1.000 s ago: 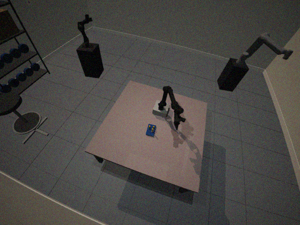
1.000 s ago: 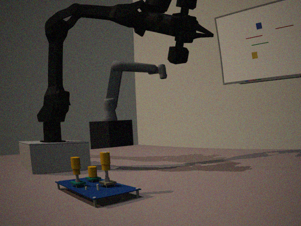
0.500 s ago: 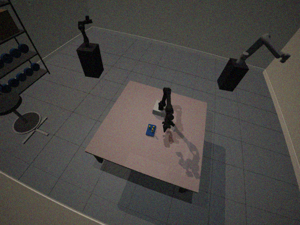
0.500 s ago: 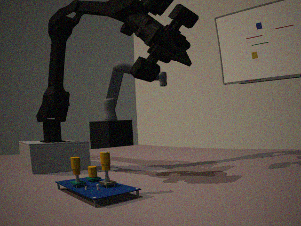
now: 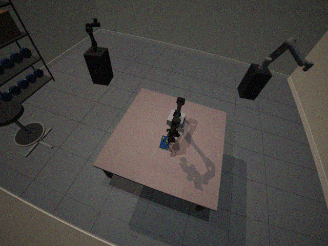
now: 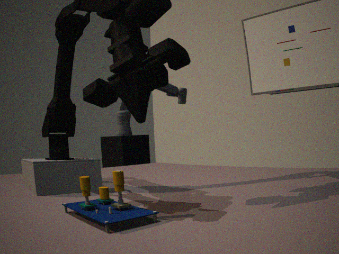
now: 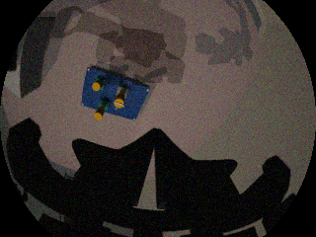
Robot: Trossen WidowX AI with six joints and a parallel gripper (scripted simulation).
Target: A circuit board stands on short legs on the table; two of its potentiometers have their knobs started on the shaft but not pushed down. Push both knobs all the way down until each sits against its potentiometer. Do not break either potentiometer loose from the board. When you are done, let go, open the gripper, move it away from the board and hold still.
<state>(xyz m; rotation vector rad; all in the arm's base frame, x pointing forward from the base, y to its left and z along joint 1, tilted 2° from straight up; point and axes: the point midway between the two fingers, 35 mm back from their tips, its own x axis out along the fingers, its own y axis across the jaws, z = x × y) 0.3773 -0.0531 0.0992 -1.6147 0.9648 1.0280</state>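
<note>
Right now my gripper tip is 110 mm above the green potentiometer, 90 mm past it and 60 mm to the left of it. Round my gripper tip: knob 90 mm below, 50 mm behind, 10 mm to the right.
</note>
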